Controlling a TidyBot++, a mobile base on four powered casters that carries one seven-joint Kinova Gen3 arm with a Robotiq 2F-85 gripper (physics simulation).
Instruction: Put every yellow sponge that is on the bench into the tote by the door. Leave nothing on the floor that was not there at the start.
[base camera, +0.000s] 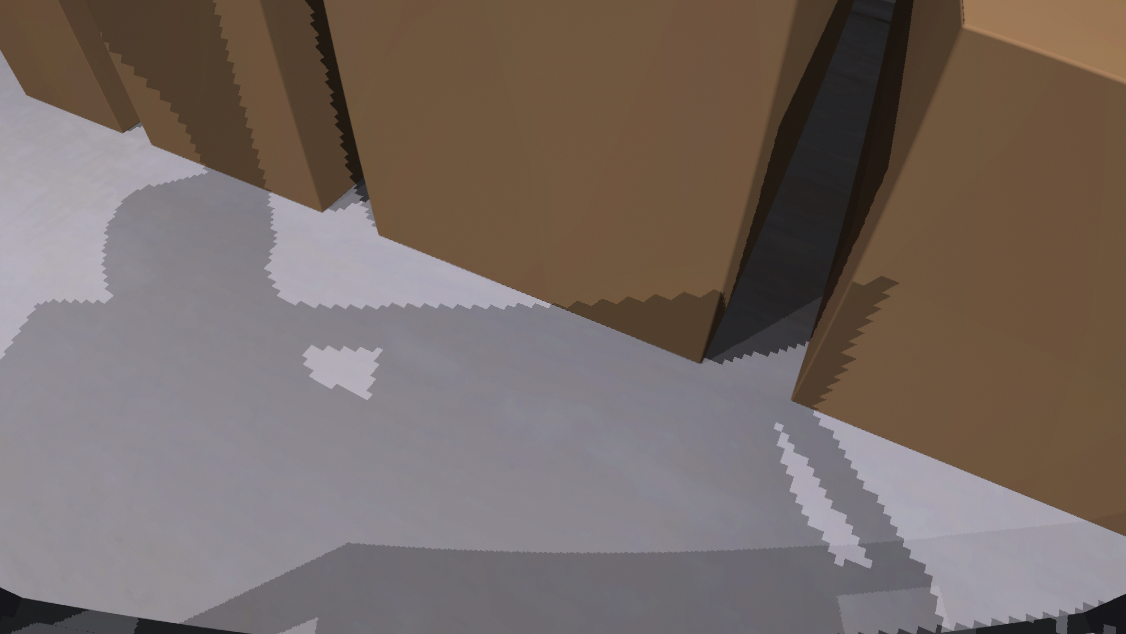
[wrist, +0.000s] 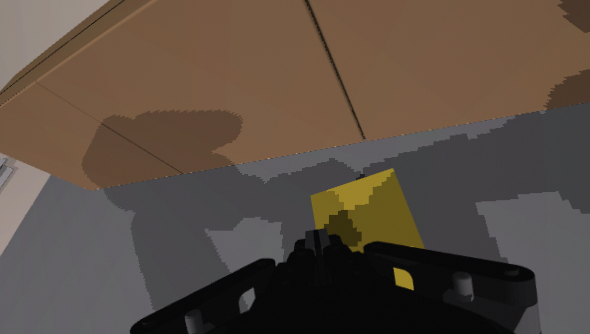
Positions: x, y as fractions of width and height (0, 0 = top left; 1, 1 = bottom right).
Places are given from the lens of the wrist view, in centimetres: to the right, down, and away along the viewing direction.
my gripper (wrist: 0.54, 0.73): 2, 5, 16
grey bench (wrist: 0.85, 0.57): 15, 2, 18
